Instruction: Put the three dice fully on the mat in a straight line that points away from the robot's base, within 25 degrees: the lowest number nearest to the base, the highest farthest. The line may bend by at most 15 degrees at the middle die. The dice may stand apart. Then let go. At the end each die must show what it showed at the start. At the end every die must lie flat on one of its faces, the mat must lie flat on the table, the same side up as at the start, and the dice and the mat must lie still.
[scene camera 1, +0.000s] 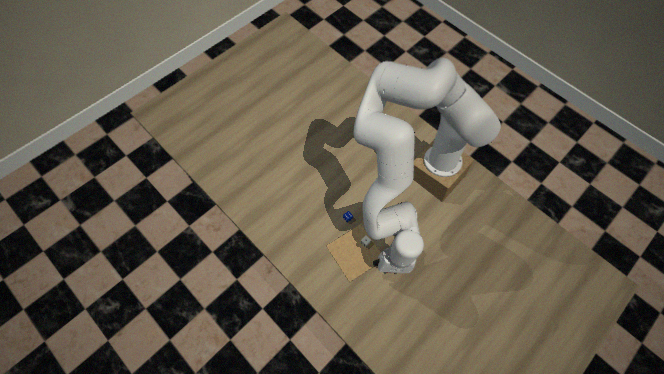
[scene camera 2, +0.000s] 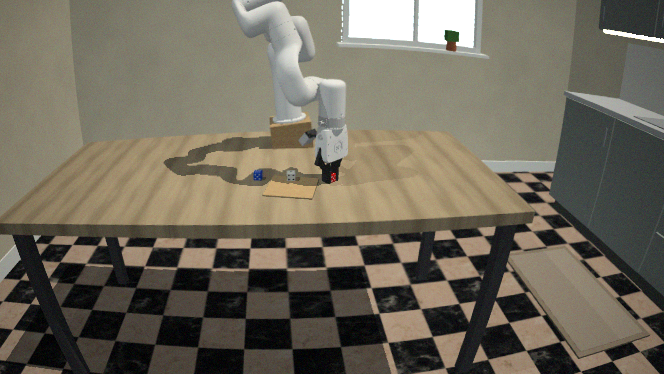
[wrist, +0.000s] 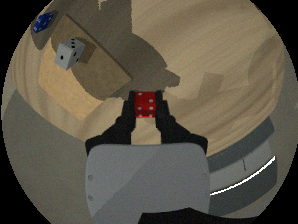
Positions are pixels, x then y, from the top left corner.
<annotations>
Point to the gripper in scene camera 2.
At 330, 180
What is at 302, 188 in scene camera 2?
A tan mat.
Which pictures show the tan mat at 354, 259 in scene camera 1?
Scene camera 1, scene camera 2 and the wrist view: all of them.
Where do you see the gripper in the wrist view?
145, 98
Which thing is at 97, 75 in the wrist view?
A tan mat.
</annotations>
